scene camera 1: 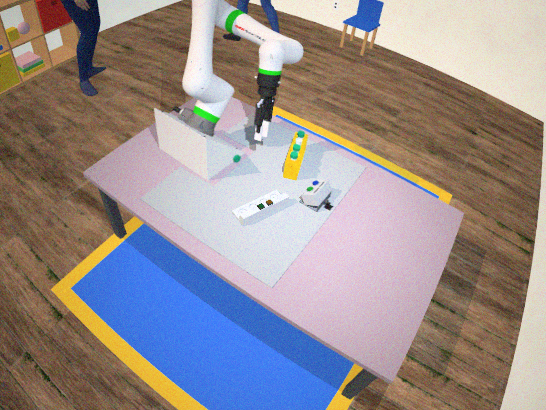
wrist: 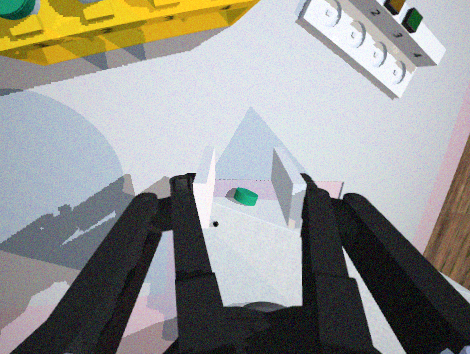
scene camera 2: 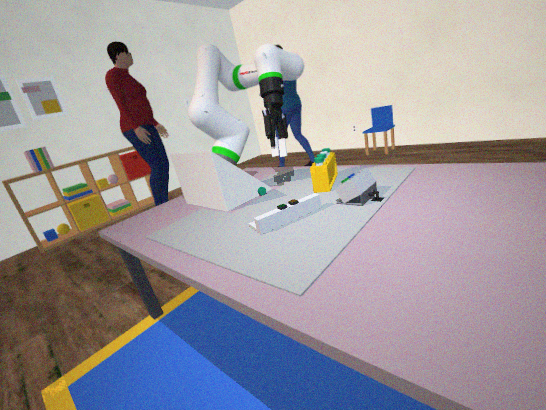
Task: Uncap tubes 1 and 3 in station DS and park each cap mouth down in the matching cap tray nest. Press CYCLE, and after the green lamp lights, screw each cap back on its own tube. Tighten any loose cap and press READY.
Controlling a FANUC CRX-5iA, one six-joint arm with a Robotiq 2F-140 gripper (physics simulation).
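Where they show: gripper, fingertip midpoint: (scene camera 1: 261,137) (wrist: 243,163) (scene camera 2: 279,156); arm's base, link origin: (scene camera 1: 198,129).
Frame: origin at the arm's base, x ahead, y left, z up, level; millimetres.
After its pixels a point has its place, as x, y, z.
My gripper (scene camera 1: 261,137) @[268, 125, 28] (scene camera 2: 279,150) @[268, 125, 28] (wrist: 243,163) @[268, 125, 28] is partly open and empty, pointing down above the mat between the white panel and the yellow rack. A green cap (scene camera 1: 237,158) @[198, 56, -92] (scene camera 2: 262,191) @[198, 55, -99] (wrist: 245,196) @[197, 66, -84] lies loose by the panel; in the wrist view it shows between the fingers, well beyond them. The yellow rack (scene camera 1: 291,171) @[439, 139, -67] (scene camera 2: 322,181) @[444, 141, -72] bears three green caps; a white uncapped spot (scene camera 1: 299,141) @[385, 252, 6] shows behind the middle cap. The white cap tray (scene camera 1: 242,212) @[425, -153, -105] (wrist: 342,42) @[434, -33, -102] has round nests, which look empty in the wrist view. Its green lamp (scene camera 1: 260,206) @[479, -110, -60] (wrist: 412,20) @[476, -101, -60] looks dark.
The white upright panel (scene camera 1: 182,145) @[38, -127, 1] (scene camera 2: 200,182) @[51, -126, -5] stands beside the arm's base. A button box (scene camera 1: 316,198) @[620, 68, -45] (scene camera 2: 356,191) @[624, 64, -67] with a green and a blue button stands right of the tray, a small black part (scene camera 1: 328,205) @[656, 122, -102] (scene camera 2: 377,196) @[659, 121, -102] beside it. A grey mat (scene camera 1: 260,255) @[609, -254, -113] lies under the stations.
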